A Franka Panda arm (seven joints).
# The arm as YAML. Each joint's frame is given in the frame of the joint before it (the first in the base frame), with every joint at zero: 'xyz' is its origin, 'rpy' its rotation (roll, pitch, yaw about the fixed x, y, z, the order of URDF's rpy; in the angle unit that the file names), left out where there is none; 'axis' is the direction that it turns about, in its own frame. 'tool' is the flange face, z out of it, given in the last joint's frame.
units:
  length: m
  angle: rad
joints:
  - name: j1
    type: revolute
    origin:
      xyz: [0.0, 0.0, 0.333]
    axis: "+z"
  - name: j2
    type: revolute
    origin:
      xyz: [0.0, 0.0, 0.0]
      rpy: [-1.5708, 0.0, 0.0]
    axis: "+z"
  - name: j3
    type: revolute
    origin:
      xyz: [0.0, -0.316, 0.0]
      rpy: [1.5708, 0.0, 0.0]
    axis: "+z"
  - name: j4
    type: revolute
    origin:
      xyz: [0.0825, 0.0, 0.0]
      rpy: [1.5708, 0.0, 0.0]
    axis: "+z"
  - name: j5
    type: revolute
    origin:
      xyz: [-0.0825, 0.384, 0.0]
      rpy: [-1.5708, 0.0, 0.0]
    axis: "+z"
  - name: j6
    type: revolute
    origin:
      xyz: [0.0, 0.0, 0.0]
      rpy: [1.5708, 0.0, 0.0]
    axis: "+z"
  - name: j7
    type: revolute
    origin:
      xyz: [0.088, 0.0, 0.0]
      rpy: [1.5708, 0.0, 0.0]
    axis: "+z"
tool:
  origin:
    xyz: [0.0, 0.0, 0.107]
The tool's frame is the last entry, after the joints.
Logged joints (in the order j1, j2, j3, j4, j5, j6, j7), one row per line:
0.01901, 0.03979, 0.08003, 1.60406, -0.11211, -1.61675, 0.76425
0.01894, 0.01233, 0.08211, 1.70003, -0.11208, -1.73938, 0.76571
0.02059, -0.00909, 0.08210, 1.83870, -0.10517, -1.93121, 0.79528
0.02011, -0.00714, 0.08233, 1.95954, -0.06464, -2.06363, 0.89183
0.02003, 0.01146, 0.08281, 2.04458, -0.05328, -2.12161, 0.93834
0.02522, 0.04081, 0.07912, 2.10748, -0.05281, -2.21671, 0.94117
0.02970, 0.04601, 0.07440, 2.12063, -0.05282, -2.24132, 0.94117
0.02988, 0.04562, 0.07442, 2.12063, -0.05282, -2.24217, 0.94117
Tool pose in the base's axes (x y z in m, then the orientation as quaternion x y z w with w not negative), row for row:
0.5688, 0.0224, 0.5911, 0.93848, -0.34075, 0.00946, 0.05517
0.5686, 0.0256, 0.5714, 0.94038, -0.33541, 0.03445, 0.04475
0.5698, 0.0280, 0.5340, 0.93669, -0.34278, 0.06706, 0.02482
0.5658, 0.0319, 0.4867, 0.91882, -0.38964, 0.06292, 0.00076
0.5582, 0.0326, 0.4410, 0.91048, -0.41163, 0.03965, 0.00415
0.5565, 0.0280, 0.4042, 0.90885, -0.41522, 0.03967, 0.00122
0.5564, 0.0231, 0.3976, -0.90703, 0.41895, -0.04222, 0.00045
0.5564, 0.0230, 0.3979, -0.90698, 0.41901, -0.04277, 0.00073
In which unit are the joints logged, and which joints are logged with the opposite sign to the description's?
The joints are logged in radians. Opposite sign: j1, j4, j6.
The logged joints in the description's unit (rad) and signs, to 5 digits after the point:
-0.01901, 0.03979, 0.08003, -1.60406, -0.11211, 1.61675, 0.76425
-0.01894, 0.01233, 0.08211, -1.70003, -0.11208, 1.73938, 0.76571
-0.02059, -0.00909, 0.08210, -1.83870, -0.10517, 1.93121, 0.79528
-0.02011, -0.00714, 0.08233, -1.95954, -0.06464, 2.06363, 0.89183
-0.02003, 0.01146, 0.08281, -2.04458, -0.05328, 2.12161, 0.93834
-0.02522, 0.04081, 0.07912, -2.10748, -0.05281, 2.21671, 0.94117
-0.02970, 0.04601, 0.07440, -2.12063, -0.05282, 2.24132, 0.94117
-0.02988, 0.04562, 0.07442, -2.12063, -0.05282, 2.24217, 0.94117

